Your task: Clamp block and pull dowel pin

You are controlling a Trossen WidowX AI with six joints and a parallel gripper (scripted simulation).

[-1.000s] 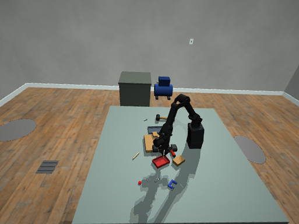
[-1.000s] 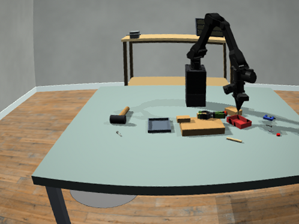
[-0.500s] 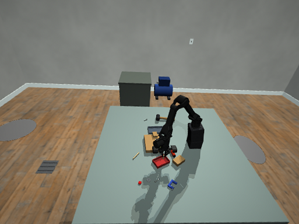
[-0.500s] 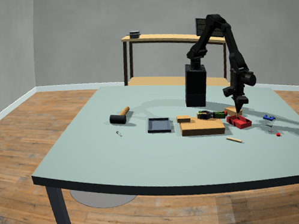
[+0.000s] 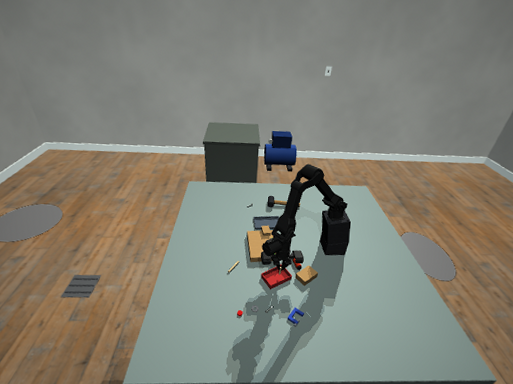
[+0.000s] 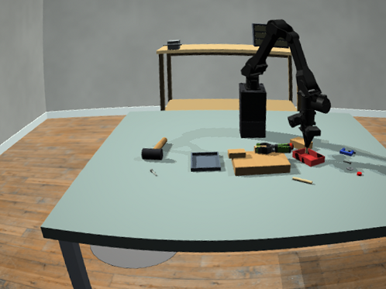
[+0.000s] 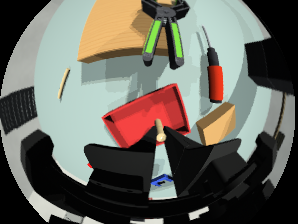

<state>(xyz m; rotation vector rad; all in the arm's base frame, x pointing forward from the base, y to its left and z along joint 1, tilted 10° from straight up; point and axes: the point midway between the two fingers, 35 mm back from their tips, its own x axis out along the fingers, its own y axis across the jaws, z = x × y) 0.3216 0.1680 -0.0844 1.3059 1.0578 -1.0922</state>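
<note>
Now: the red tray 20 mm ahead of my hand, 10 mm to the left of it and 70 mm below it. The rest, counted from my hand: spare wooden block (130 mm behind, 20 mm to the left, 70 mm below); dowel pin (40 mm below); wooden board (50 mm ahead, 200 mm to the right, 70 mm below).
</note>
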